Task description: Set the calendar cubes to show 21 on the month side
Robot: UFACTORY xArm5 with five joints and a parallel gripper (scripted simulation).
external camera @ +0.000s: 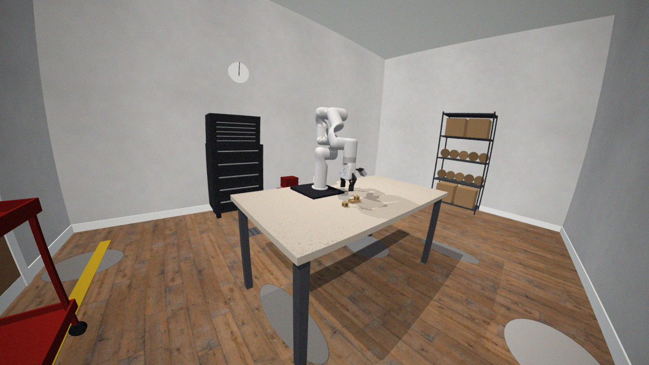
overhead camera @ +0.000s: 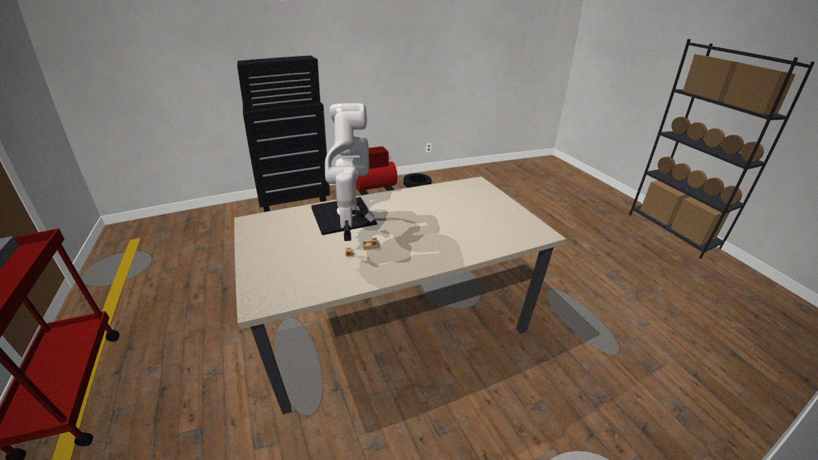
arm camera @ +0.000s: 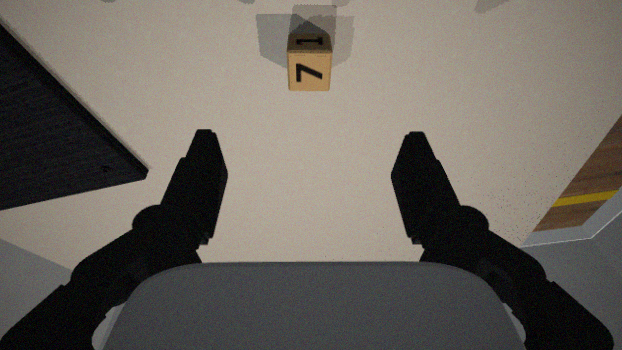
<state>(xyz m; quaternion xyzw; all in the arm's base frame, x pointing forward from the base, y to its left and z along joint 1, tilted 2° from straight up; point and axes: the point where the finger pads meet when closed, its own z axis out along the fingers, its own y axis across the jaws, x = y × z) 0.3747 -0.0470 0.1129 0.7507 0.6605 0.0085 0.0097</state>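
Right now the wooden digit cube is 100 mm below my hand. Also, from my hand: wooden tray 40 mm behind, 110 mm to the left, 110 mm below.
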